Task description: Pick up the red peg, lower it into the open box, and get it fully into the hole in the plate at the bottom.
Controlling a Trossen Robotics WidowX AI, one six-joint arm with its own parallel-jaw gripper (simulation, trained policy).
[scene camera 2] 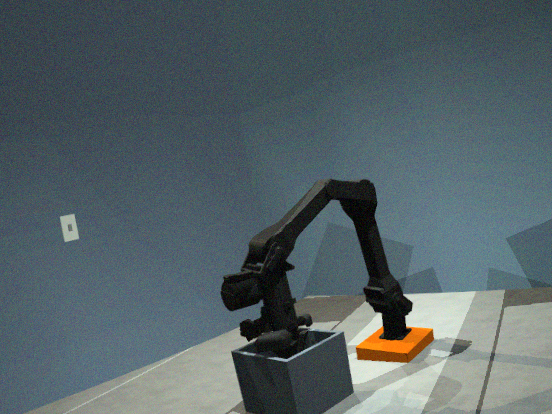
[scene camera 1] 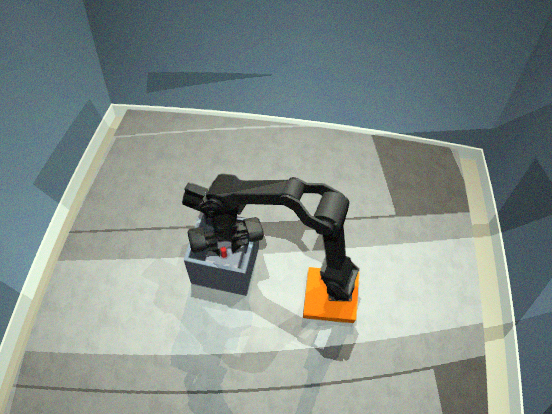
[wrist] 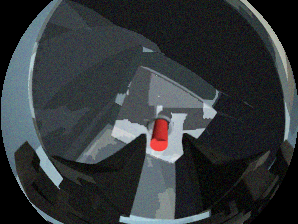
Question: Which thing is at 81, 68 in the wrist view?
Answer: A grey box.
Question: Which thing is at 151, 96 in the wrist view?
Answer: A light grey plate.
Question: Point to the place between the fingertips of my gripper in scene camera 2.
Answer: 295, 370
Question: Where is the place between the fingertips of my gripper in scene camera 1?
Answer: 225, 253
